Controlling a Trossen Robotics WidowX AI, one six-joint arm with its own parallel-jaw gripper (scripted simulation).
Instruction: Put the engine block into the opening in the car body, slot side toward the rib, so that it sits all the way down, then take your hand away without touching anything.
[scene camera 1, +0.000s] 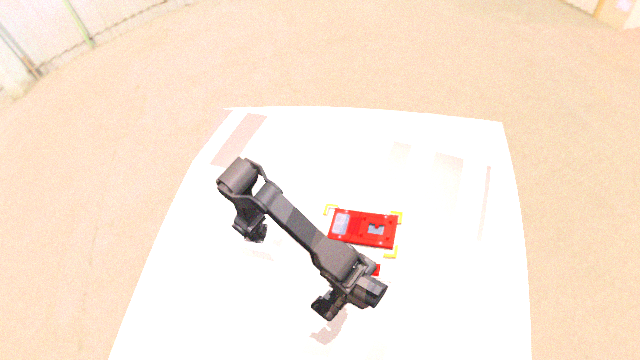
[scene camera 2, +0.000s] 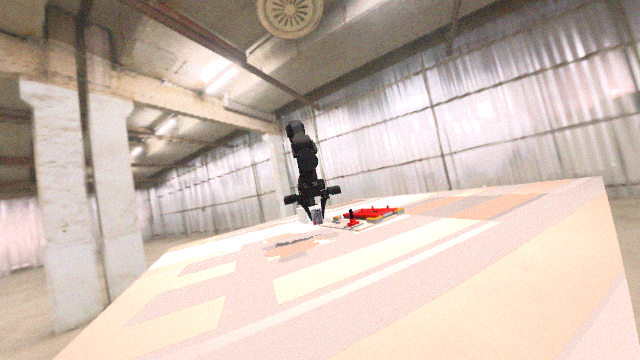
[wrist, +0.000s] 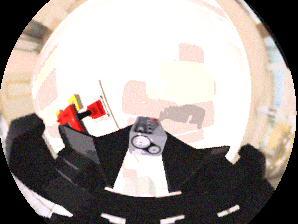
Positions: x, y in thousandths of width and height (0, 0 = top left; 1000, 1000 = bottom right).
My gripper (scene camera 1: 541, 821) carries a grey engine block (wrist: 495, 618). I also see a red car body (scene camera 1: 568, 635).
My gripper shows as well in scene camera 2 (scene camera 2: 496, 612) and in the wrist view (wrist: 492, 578).
